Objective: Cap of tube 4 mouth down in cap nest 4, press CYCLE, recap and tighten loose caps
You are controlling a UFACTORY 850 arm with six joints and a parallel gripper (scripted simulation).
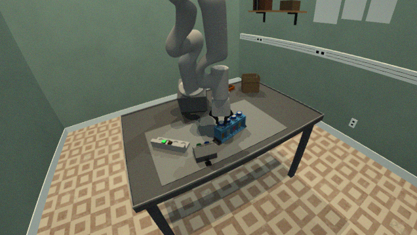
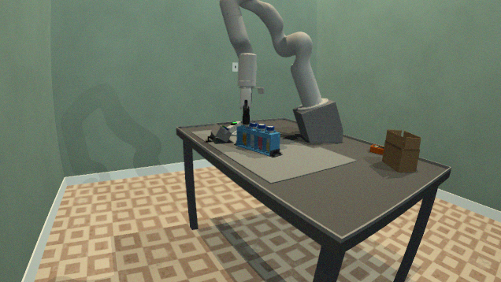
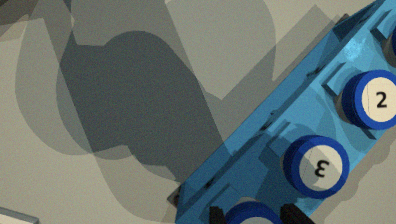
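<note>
Now: hand 1 cm above the blue cap marked 4. The rest, counted from my hand: blue key (13 cm to the right, 6 cm below, 3 cm ahead); green key (17 cm to the right, 6 cm below, 2 cm ahead); grey key housing (15 cm to the right, 8 cm below, 4 cm ahead).
</note>
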